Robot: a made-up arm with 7 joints.
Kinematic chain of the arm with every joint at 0, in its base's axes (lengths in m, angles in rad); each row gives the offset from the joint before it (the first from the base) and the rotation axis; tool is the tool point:
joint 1: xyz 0 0 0.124 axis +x
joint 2: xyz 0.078 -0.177 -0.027 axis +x
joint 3: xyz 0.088 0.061 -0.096 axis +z
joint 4: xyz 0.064 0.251 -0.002 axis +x
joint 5: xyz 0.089 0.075 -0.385 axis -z
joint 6: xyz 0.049 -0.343 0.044 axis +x
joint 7: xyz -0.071 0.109 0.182 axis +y
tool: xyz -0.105 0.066 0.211
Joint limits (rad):
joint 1: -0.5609..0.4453
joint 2: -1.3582..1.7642
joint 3: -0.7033..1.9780
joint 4: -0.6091..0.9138
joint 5: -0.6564..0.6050
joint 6: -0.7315..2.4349
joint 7: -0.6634..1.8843
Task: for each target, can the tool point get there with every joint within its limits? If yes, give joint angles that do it. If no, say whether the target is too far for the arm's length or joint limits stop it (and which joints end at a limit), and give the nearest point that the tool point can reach.
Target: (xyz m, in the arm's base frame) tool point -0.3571 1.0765 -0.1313
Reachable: no: joint limits stop it (at a limit: joint 1, joint 4, joint 5, joint 6) | nearest point -0.2714 0.8914 -0.1079 | short by 0.205 m
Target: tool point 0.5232 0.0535 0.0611
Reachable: yes | joints 0.0686 0.6787 0.1667 0.3852 -0.1181 0.4818 1.4627
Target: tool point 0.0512 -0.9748 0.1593
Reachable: yes | joints -0.4838 -1.1078 -0.2253 0.6595 0.3910 2.0554 0.7397
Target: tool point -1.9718 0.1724 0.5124
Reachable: no: too far | nearest point -0.5061 0.0475 0.2990 | short by 1.486 m
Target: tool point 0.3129 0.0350 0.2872
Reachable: yes | joints 0.2524 1.1159 -0.3562 -0.0445 -0.5611 -0.4263 0.0528
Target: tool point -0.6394 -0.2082 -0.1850
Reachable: no: joint limits stop it (at a limit: joint 2, joint 3, joint 4, joint 5, joint 6, joint 7) | nearest point -0.5075 -0.2080 -0.1846 | short by 0.132 m
